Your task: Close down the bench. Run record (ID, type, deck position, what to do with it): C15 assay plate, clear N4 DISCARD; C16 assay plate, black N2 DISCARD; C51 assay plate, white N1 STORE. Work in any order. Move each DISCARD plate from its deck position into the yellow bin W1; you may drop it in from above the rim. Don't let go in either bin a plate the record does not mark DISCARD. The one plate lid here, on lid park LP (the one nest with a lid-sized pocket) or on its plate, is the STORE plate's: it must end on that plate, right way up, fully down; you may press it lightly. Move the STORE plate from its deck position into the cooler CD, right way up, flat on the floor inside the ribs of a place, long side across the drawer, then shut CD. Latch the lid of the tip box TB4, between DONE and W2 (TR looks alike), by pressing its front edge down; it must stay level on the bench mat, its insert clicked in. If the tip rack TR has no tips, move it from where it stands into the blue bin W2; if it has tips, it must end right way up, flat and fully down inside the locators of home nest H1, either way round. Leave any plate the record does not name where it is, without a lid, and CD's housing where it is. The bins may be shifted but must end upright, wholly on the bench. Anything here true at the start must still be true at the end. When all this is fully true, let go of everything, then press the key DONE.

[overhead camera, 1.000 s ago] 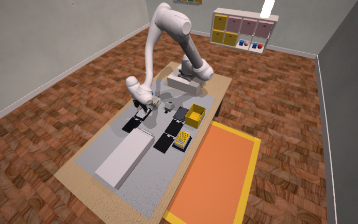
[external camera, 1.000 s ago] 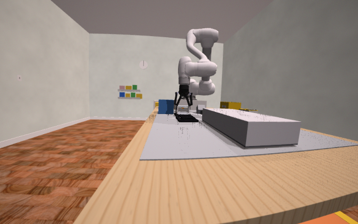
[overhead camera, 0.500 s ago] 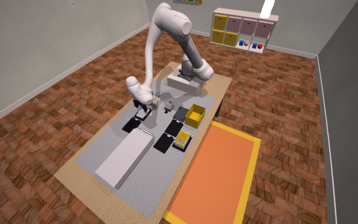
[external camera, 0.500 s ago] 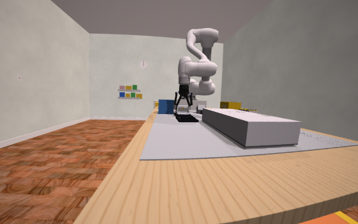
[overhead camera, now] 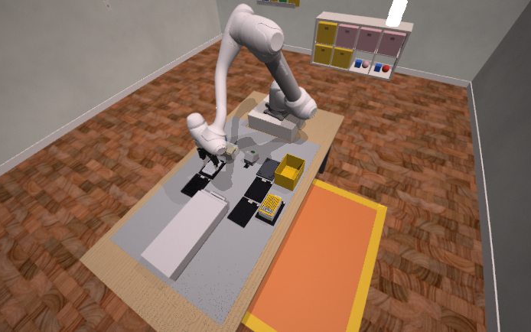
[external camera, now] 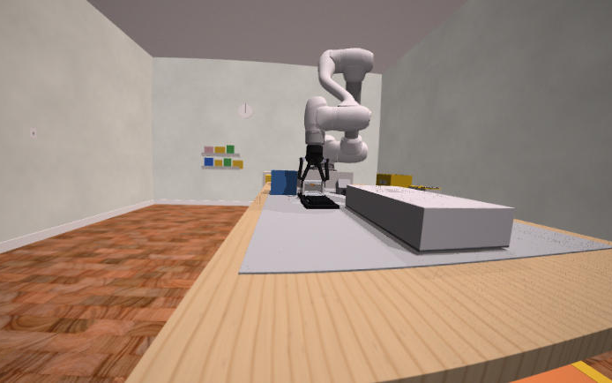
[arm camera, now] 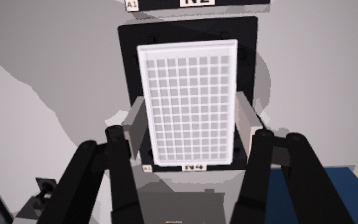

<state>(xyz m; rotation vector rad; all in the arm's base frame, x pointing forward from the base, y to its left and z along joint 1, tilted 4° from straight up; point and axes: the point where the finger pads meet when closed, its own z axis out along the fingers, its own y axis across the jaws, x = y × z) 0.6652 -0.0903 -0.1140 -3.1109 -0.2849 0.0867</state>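
Right now my hand is 20 mm above the pale plate. Round my hand: black nest N4: 30 mm below; then tip box TB4: 180 mm behind; then black assay plate: 170 mm ahead, 20 mm to the left, 20 mm below.
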